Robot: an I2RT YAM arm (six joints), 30 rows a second.
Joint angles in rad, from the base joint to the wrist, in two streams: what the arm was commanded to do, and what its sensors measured. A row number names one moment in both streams.
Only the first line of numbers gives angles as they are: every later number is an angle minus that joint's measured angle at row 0.
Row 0, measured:
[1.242, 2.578, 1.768, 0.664, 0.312, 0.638]
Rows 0 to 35, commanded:
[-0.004, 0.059, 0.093, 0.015, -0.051, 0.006]
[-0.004, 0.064, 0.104, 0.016, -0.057, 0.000]
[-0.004, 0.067, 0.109, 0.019, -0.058, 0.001]
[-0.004, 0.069, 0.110, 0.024, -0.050, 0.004]
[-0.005, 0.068, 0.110, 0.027, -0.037, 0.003]
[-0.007, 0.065, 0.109, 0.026, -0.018, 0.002]
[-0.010, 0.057, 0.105, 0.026, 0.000, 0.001]
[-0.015, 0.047, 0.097, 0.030, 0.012, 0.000]
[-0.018, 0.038, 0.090, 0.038, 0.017, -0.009]
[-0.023, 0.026, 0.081, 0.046, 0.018, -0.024]
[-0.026, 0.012, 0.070, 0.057, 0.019, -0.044]
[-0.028, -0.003, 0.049, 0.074, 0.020, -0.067]
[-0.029, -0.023, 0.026, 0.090, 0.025, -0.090]
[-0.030, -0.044, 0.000, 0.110, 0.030, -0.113]
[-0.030, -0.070, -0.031, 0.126, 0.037, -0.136]
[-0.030, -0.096, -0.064, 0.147, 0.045, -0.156]
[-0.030, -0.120, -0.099, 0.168, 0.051, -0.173]
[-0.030, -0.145, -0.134, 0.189, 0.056, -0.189]
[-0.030, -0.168, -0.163, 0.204, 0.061, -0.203]
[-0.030, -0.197, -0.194, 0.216, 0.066, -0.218]
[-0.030, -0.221, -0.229, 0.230, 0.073, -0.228]
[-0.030, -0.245, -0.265, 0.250, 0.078, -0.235]
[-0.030, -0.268, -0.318, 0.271, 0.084, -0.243]
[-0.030, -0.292, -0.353, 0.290, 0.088, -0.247]
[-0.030, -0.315, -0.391, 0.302, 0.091, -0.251]
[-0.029, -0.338, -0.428, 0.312, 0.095, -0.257]
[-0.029, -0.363, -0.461, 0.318, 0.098, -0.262]
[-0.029, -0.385, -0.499, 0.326, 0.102, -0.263]
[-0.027, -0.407, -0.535, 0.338, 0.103, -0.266]
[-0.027, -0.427, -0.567, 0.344, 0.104, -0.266]
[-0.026, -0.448, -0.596, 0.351, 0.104, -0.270]
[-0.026, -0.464, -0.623, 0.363, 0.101, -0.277]
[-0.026, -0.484, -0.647, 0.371, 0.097, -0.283]
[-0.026, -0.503, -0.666, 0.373, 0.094, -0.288]
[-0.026, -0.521, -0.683, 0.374, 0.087, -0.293]
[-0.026, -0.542, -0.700, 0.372, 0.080, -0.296]
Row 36, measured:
[-0.026, -0.445, -0.647, 0.281, 0.080, -0.256]
